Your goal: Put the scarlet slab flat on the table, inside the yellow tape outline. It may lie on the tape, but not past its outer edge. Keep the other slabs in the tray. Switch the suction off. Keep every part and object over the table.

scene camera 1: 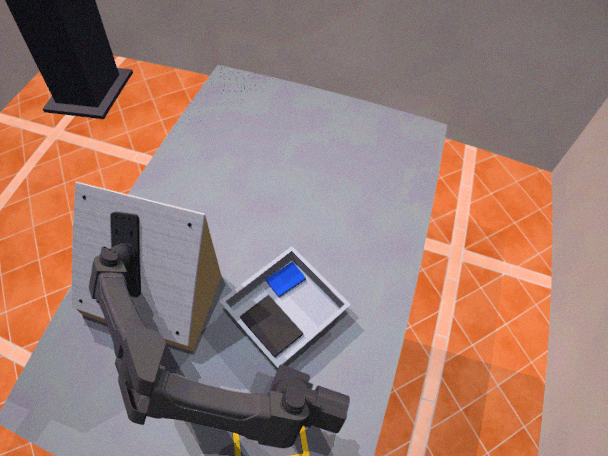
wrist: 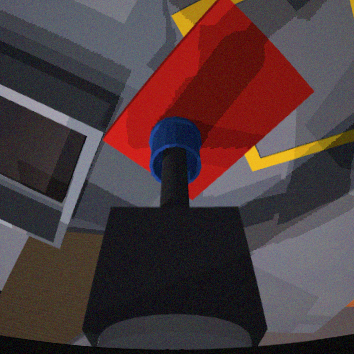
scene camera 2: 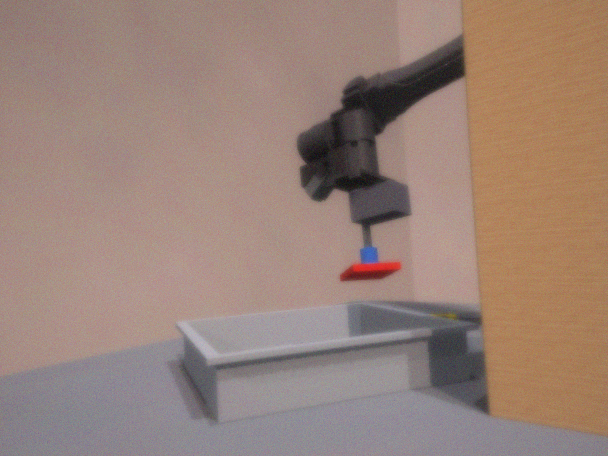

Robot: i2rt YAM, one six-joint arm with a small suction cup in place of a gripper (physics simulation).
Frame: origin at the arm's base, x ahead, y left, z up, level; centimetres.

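Seen in the pictures: hand, tool point: (wrist: 174, 131) (scene camera 2: 371, 273); arm's base, link origin: (scene camera 1: 126, 254).
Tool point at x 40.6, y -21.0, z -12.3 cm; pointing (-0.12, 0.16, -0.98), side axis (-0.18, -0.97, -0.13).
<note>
Pixels of each thing's top centre, then the offset from my tool point to it. "spot": a spot on its surface instead. Level surfaces: height alone.
- scarlet slab, top centre: (wrist: 203, 125) (scene camera 2: 368, 262) dx +1.3, dy -2.0, dz +1.6 cm
- yellow tape outline, surface spot: (wrist: 300, 148) (scene camera 1: 236, 432) spot: dx -8.4, dy -9.9, dz -8.3 cm
- tray, top centre: (scene camera 2: 308, 322) (scene camera 1: 285, 303) dx -3.3, dy +23.1, dz -3.4 cm
- blue slab, top centre: (scene camera 1: 285, 278) dx -4.8, dy +31.6, dz -7.1 cm
- dark brown slab, top centre: (wrist: 33, 152) (scene camera 1: 271, 324) dx -5.9, dy +18.1, dz -7.0 cm
- grey table, surface height: dz -8.4 cm
The scarlet slab (scene camera 2: 371, 270) (wrist: 225, 85) hangs level under my suction cup (scene camera 2: 369, 255) (wrist: 175, 150), held near one end, well above the table. The slab and the cup are hidden by the arm in scene camera 1. The yellow tape outline (scene camera 1: 237, 444) (scene camera 2: 445, 316) (wrist: 300, 148) lies on the table; the arm and the slab cover parts of it. The tray (scene camera 1: 320, 335) (scene camera 2: 320, 347) (wrist: 75, 190) stands beside the slab. In it lie a blue slab (scene camera 1: 286, 278) and a dark brown slab (scene camera 1: 271, 326) (wrist: 35, 150).
A slanted white board with wooden sides (scene camera 1: 165, 270) (scene camera 2: 540, 215) carries the arm's base, next to the tray. The grey table (scene camera 1: 320, 165) ends at the right over an orange tiled floor (scene camera 1: 500, 215). A black column (scene camera 1: 75, 55) stands on the floor at the back left.
</note>
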